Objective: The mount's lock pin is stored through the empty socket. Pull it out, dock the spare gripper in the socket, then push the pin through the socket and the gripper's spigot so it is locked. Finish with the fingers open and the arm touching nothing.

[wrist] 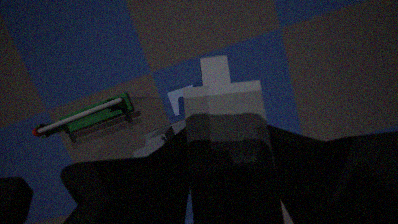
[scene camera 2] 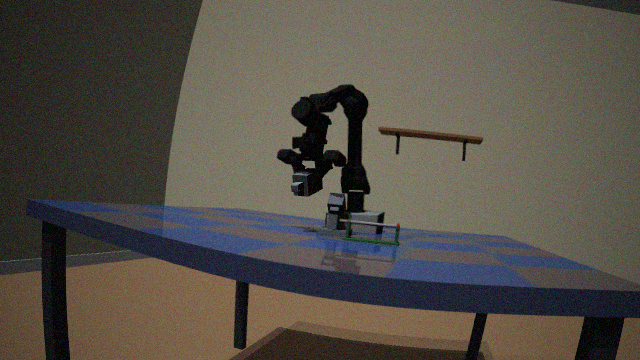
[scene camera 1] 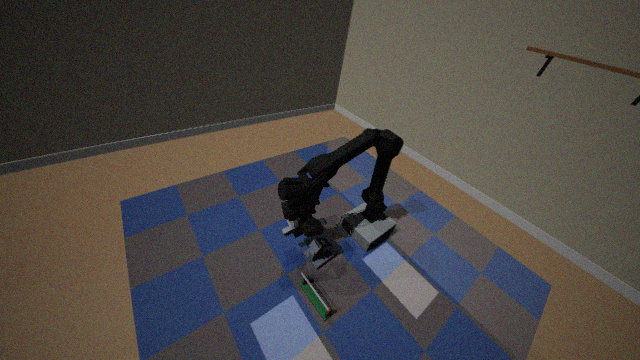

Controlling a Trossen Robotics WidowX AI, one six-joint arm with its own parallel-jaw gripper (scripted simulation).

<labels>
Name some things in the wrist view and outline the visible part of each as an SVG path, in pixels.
The gripper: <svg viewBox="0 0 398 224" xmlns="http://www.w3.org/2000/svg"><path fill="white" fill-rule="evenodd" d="M20 176L0 178L0 224L23 224L27 221L33 191ZM186 127L147 157L80 162L64 167L60 174L61 181L78 206L63 224L184 224L190 184ZM267 125L280 199L294 224L398 224L398 131L323 141Z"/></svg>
A spare gripper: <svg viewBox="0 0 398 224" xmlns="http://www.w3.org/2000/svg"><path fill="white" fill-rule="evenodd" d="M200 58L202 86L183 88L194 224L284 224L261 81L231 83L227 55Z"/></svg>
</labels>
